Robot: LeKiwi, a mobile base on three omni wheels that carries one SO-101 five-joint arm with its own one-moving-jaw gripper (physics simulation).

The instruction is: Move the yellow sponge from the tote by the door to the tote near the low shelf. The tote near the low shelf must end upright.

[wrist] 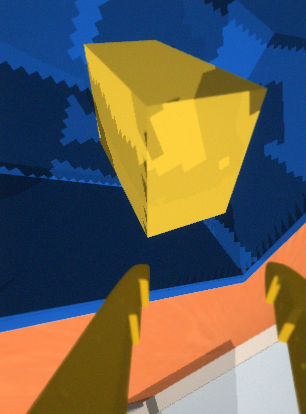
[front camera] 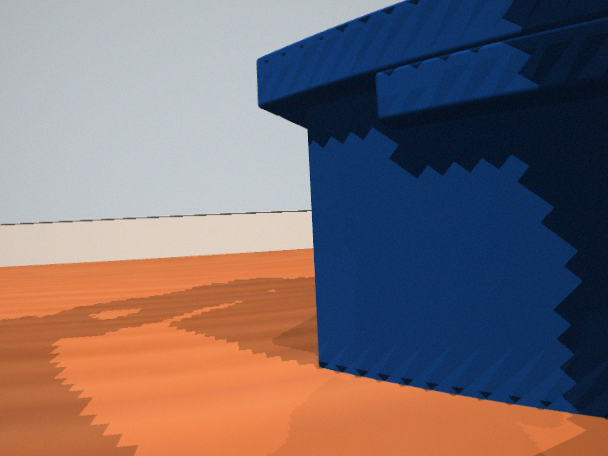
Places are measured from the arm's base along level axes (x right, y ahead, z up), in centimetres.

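Pixels of known places: hand, tool point: [wrist: 149,279].
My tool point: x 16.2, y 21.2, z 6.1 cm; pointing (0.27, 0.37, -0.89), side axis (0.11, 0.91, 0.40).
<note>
Behind a point stands the place of what it marks.
The yellow sponge [wrist: 185,150] @[x 15.1, y 24.5, z 2.3 cm] stands tall in the upper middle of the wrist view, inside a blue tote [wrist: 50,315] @[x 21.5, y 15.9, z 3.1 cm] [front camera: 440,275] @[x 4.1, y 13.7, z -5.1 cm]. My gripper [wrist: 207,270] is open and empty, with a gap between its two jaws. The tips show below the sponge in the wrist view, apart from it, and the sponge lies beyond them. In the front view the tote stands upright, close on the right, and its inside is hidden there. I cannot tell from these frames which of the two totes this is.
The orange floor [front camera: 210,390] @[x -3.5, y 14.7, z -8.9 cm] stretches ahead and left of the tote, with brown shadows on it. A pale low wall band [front camera: 150,235] @[x -31.1, y 67.3, z -4.0 cm] runs behind it. In the wrist view, part of a white and grey surface [wrist: 260,375] @[x 196.9, y 66.6, z 9.8 cm] shows at the bottom, beyond a strip of orange floor.
</note>
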